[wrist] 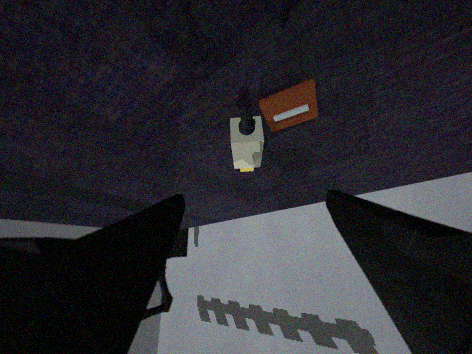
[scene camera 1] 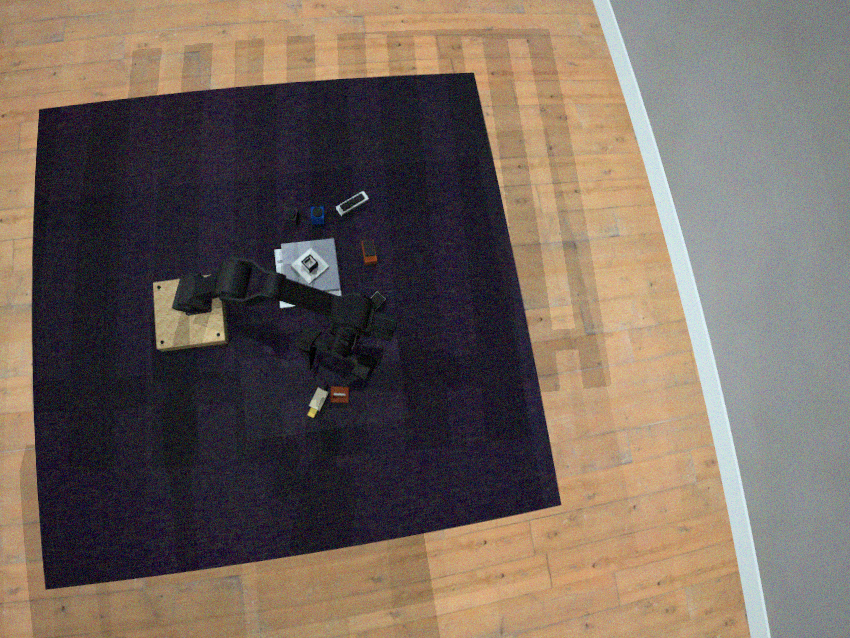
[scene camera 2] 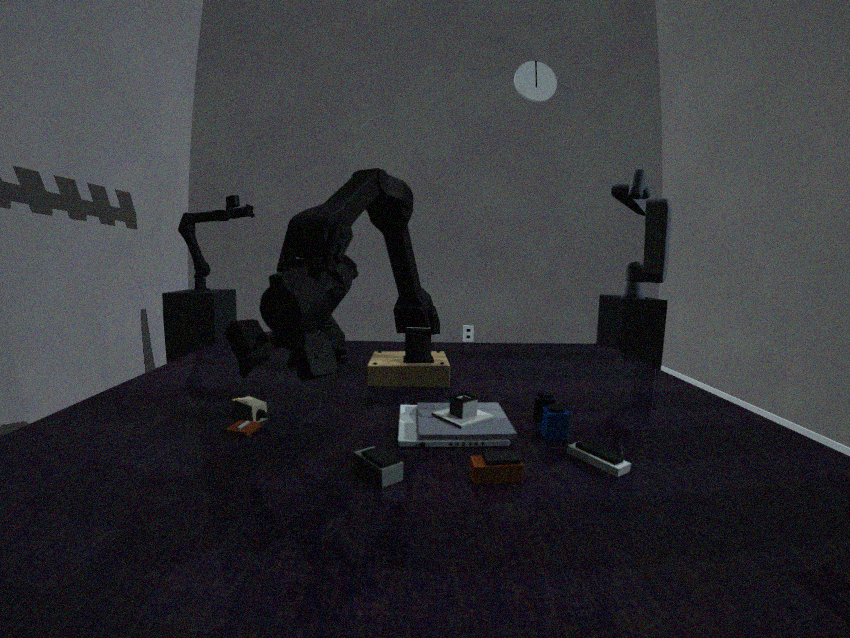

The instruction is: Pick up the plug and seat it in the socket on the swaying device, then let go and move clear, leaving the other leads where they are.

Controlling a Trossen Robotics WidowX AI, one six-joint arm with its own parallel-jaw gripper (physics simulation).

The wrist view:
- my gripper: 254,198
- plug: 247,139, on the table
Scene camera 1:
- device: 313,263
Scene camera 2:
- my gripper: 266,371
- plug: 248,408
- grey lead: 382,467, on the table
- device: 463,422
